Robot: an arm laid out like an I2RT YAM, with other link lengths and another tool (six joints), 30 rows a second.
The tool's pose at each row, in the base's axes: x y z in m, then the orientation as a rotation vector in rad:
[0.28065 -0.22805 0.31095 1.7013 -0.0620 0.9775]
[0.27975 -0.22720 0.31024 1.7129 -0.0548 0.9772]
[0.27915 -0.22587 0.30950 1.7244 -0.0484 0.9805]
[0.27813 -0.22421 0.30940 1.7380 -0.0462 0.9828]
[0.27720 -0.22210 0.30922 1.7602 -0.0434 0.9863]
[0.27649 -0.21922 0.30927 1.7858 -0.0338 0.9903]
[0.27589 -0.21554 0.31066 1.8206 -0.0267 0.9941]
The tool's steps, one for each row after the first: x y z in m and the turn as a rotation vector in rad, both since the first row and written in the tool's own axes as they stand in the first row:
[-0.00068 -0.00043 -0.00118 0.0124 -0.0010 -0.0022]
[-0.00097 -0.00121 -0.00259 0.0254 -0.0002 -0.0018]
[-0.00100 -0.00142 -0.00453 0.0385 -0.0028 0.0011]
[-0.00083 -0.00190 -0.00678 0.0596 -0.0074 0.0062]
[-0.00005 -0.00260 -0.00956 0.0860 -0.0098 0.0082]
[0.00198 -0.00262 -0.01298 0.1196 -0.0167 0.0138]

